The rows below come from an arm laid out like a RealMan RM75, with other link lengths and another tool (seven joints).
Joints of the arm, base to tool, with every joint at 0 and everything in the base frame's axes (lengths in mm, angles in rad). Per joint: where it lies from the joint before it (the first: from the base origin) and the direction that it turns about. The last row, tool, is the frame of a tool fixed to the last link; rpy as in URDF.
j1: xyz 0 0 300.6 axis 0 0 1
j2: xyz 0 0 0 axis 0 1 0
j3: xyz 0 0 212.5 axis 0 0 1
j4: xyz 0 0 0 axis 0 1 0
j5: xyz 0 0 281.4 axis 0 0 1
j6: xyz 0 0 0 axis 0 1 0
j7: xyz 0 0 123.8 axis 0 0 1
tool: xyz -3 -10 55 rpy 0 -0.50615 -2.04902
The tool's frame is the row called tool.
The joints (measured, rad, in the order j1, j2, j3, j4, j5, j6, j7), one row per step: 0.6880, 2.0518, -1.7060, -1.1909, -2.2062, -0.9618, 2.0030; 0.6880, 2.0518, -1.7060, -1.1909, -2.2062, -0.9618, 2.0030; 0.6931, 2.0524, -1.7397, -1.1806, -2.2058, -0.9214, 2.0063; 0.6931, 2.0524, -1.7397, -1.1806, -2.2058, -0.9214, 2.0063; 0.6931, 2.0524, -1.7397, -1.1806, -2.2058, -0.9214, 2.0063; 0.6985, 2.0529, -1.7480, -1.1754, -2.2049, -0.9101, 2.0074; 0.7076, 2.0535, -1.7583, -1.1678, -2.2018, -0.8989, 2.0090; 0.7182, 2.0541, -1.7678, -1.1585, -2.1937, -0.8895, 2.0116; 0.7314, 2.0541, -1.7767, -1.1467, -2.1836, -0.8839, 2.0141
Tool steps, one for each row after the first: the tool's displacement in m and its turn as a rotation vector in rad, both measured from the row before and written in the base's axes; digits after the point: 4 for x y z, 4 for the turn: 0.0000, 0.0000, 0.0000, 0.0000, 0.0000, 0.0000; -0.0024, -0.0012, -0.0083, 0.0090, -0.0031, 0.0172; 0.0000, 0.0000, 0.0000, 0.0000, 0.0000, 0.0000; 0.0000, 0.0000, 0.0000, 0.0000, 0.0000, 0.0000; -0.0017, 0.0000, -0.0024, 0.0022, -0.0002, 0.0059; -0.0026, -0.0004, -0.0033, -0.0006, -0.0003, 0.0072; -0.0030, -0.0007, -0.0035, -0.0038, 0.0032, 0.0038; -0.0028, -0.0009, -0.0037, -0.0074, 0.0017, 0.0024
